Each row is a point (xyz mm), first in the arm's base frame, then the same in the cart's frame.
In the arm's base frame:
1: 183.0 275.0 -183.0
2: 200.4 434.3 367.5
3: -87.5 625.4 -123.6
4: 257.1 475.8 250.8
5: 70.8 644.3 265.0
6: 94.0 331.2 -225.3
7: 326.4 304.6 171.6
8: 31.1 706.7 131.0
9: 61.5 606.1 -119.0
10: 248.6 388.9 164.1
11: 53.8 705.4 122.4
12: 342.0 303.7 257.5
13: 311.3 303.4 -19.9
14: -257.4 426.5 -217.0
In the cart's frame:
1: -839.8 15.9 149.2
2: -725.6 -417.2 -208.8
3: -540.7 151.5 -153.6
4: -803.7 -305.6 -210.5
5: -608.3 -217.6 -342.3
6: -758.8 92.2 127.1
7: -899.6 -315.8 -34.2
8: -595.0 -65.2 -342.3
9: -686.0 113.4 -159.6
10: -820.1 -261.3 -96.8
11: -619.1 -61.9 -341.2
12: -896.0 -396.0 -68.4
13: -927.0 -141.6 42.2
14: -408.7 184.9 88.5

